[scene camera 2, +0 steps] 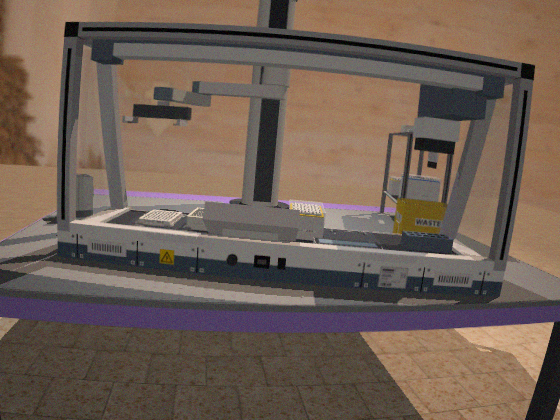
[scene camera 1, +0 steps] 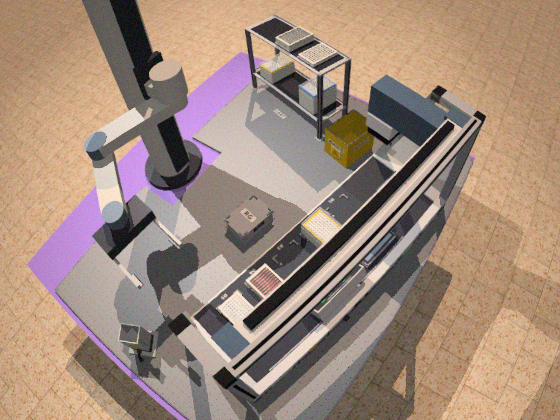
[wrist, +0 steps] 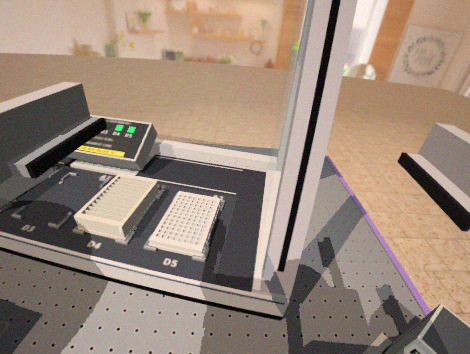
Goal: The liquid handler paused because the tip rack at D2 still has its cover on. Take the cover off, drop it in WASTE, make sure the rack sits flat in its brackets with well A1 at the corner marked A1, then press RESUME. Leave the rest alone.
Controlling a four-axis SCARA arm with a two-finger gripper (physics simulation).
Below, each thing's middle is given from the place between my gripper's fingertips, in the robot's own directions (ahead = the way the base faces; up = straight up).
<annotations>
My gripper is now 850 mm to the right of the yellow WASTE bin point(scene camera 1: 346, 140), 240 mm above it and 110 mm short of it.
</annotations>
